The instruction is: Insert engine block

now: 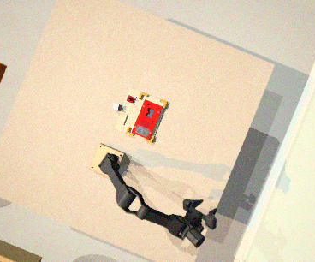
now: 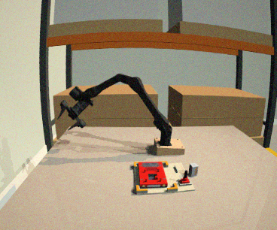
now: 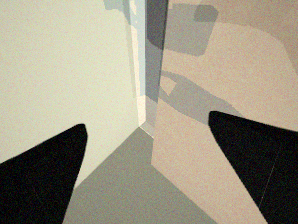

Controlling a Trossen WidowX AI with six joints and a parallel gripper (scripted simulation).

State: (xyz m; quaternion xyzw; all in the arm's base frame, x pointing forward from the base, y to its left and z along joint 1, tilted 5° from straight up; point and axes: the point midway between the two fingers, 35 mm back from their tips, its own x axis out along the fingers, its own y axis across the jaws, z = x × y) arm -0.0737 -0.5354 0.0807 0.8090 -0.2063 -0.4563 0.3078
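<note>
Now: gripper tip 340 mm short of the grey engine block, 610 mm to the right of it and 120 mm above it.
</note>
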